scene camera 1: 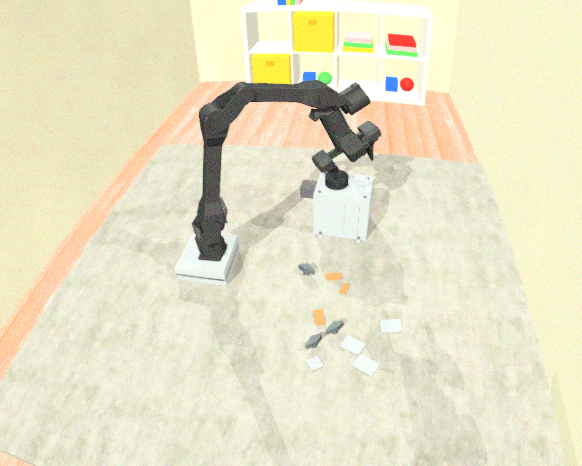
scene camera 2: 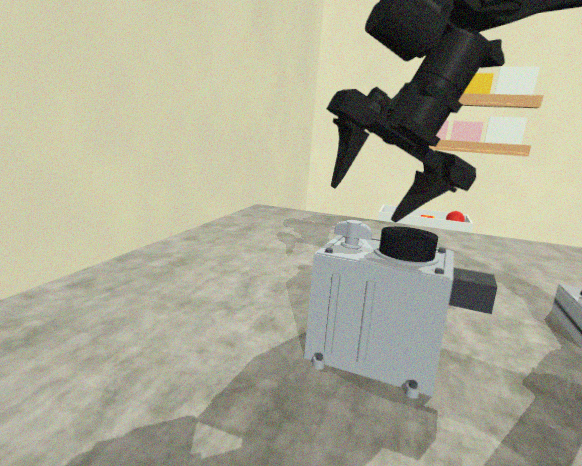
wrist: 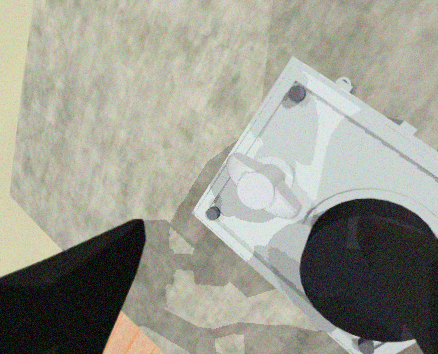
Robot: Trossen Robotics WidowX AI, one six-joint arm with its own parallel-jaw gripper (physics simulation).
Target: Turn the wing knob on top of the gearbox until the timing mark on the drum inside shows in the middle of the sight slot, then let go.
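Frame: origin at the arm's base, x ahead, y left, z up, level; millimetres.
Seen in the pictures: gripper, fingertip midpoint: (scene camera 1: 358,169) (scene camera 2: 363,204) (wrist: 250,228); arm's base, origin of the base link: (scene camera 1: 212,252).
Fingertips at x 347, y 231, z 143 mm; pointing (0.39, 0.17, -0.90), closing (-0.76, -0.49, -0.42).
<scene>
Offsets run from my fingertips to a thing's top centre. "spot": to the spot under its first point.
The gearbox {dx -58, dy -2, dz -20 mm} (scene camera 1: 342,215) (scene camera 2: 380,310) (wrist: 360,165) is a pale grey upright box. The pale wing knob {dx +10, dy -4, dz -23 mm} (scene camera 2: 353,232) (wrist: 256,190) stands on its top near one corner; in the wrist view its wings run from upper left to lower right. A wide black round cap {spot: dx -55, dy -25, dz -27 mm} (scene camera 1: 336,180) (scene camera 2: 408,245) (wrist: 365,270) sits beside the knob. My gripper (scene camera 1: 353,165) (scene camera 2: 364,203) is open and empty, tilted above the gearbox top. In scene camera 2 one fingertip is above the cap and the other is higher, left of the knob. The sight slot, drum and timing mark cannot be made out.
A dark block {spot: dx -134, dy -22, dz -67 mm} (scene camera 1: 307,189) (scene camera 2: 472,291) sticks out from the gearbox side. My arm's base (scene camera 1: 205,265) stands left of it. Grey winged pieces {dx -103, dy -216, dz -163 mm} (scene camera 1: 306,269), orange pieces {dx -31, dy -219, dz -185 mm} (scene camera 1: 334,276) and white plates {dx +124, dy -354, dz -189 mm} (scene camera 1: 390,326) lie in front. A white shelf unit (scene camera 1: 427,60) stands behind.
</scene>
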